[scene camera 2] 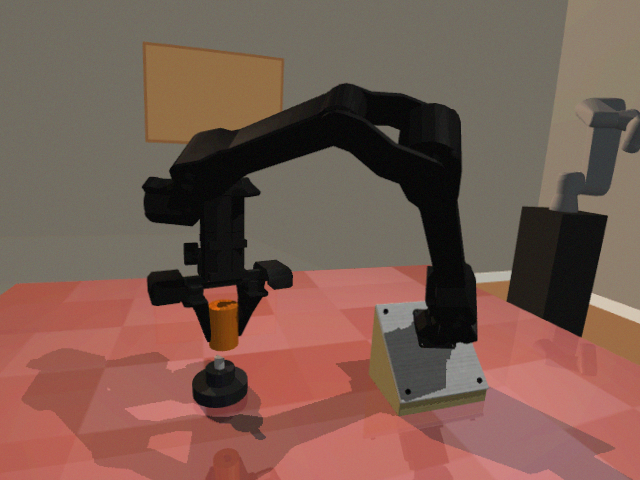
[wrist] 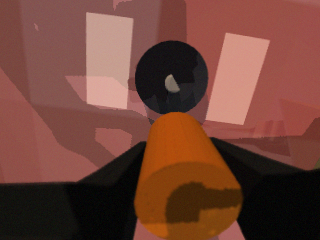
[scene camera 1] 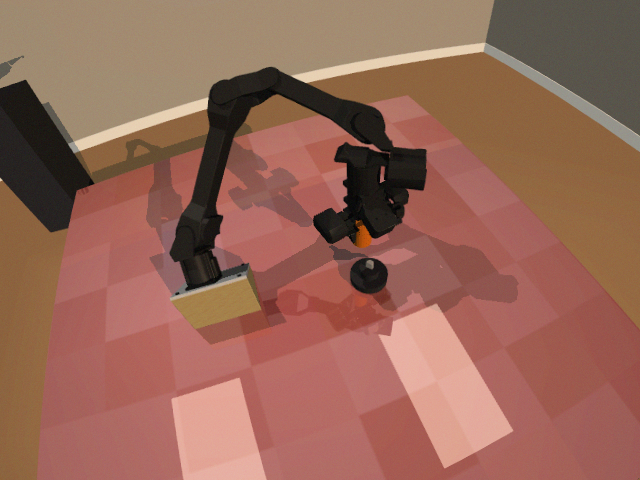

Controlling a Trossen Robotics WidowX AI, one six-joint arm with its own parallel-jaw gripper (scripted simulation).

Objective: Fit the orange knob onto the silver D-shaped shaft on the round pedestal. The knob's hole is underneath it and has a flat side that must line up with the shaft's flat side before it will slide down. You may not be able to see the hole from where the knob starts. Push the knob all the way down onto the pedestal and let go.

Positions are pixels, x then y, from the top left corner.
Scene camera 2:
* my gripper: 223, 338
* orange knob: 224, 324, held by my gripper
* pedestal: 221, 384
